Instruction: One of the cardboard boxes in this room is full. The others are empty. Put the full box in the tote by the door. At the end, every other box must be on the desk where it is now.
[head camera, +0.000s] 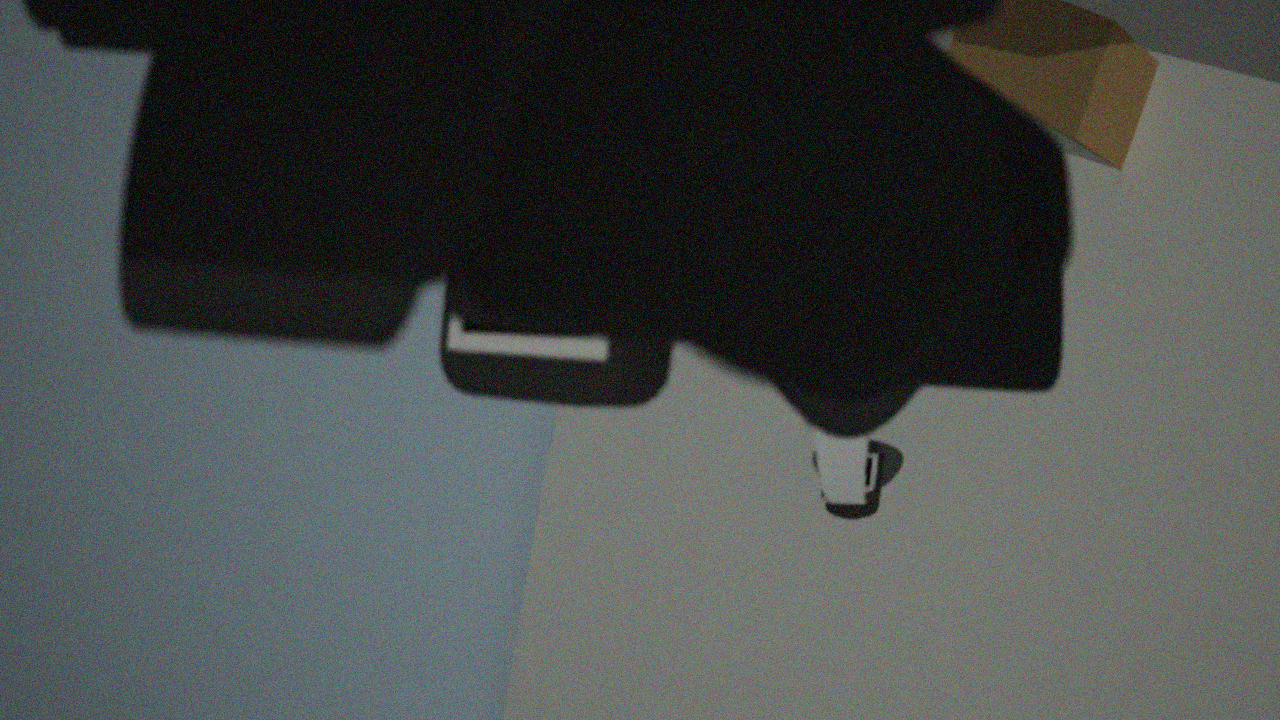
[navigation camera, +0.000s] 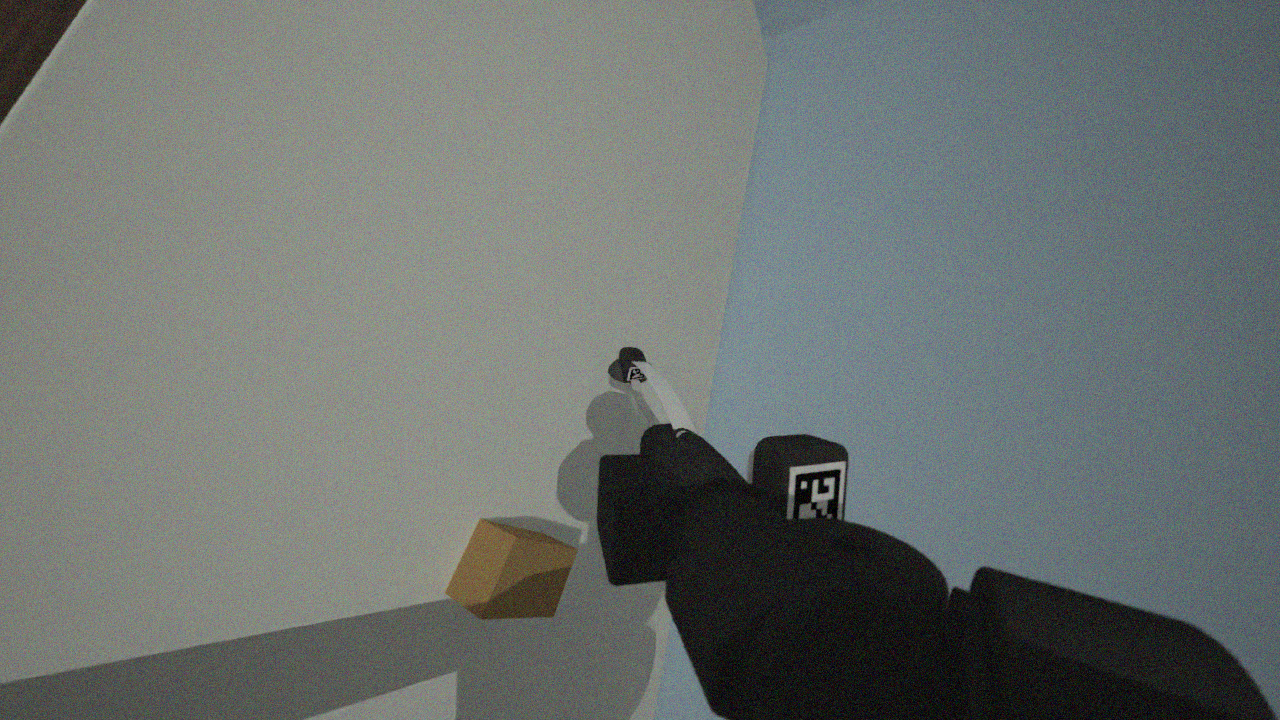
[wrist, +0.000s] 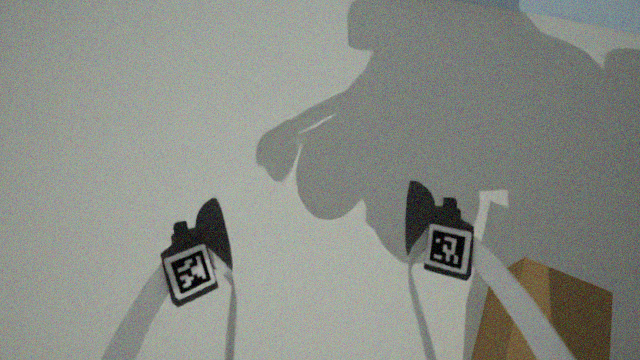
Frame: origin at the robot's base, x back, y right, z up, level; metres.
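Seen in the pictures: gripper, fingertip midpoint: (navigation camera: 622, 419) (wrist: 315, 215).
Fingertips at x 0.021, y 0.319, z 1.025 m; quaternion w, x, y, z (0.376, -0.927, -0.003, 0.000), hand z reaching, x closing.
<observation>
A point is followed by its place in that frame.
A closed cardboard box (head camera: 1109, 102) @(x 0.128, y 0.197, z 0.983 m) (navigation camera: 486, 570) @(x 0.133, y 0.194, z 0.985 m) (wrist: 582, 310) @(x 0.178, y 0.250, z 1.000 m) rests on the white desk (head camera: 805, 626) @(x -0.145, y 0.419, z 0.950 m) (navigation camera: 358, 268) @(x -0.098, y 0.115, z 0.950 m) (wrist: 100, 100) @(x -0.222, y 0.522, z 0.950 m). It is at the top right of the head view, partly behind the dark arm, and at the lower right of the wrist view, partly behind the right finger. Whether it is full cannot be seen. My gripper (wrist: 315, 215) @(x 0.021, y 0.319, z 1.025 m) is open and empty over the desk, its fingertips apart; the box is outside the right finger. A fingertip also shows beyond the wrist in the head and navigation views. The tote and the other boxes do not show.
A light blue wall (head camera: 313, 537) @(x -0.180, y 0.830, z 1.172 m) (navigation camera: 1029, 223) @(x -0.286, y 0.863, z 1.434 m) (wrist: 590, 17) @(x 0.456, y 0.633, z 0.952 m) runs along one side of the desk. My dark wrist and arm cover much of the head view. Their shadows fall on the desk around the box. Dark wood floor (navigation camera: 31, 40) @(x -0.519, y -0.018, z 0.001 m) shows past the desk edge at the navigation view's top left.
</observation>
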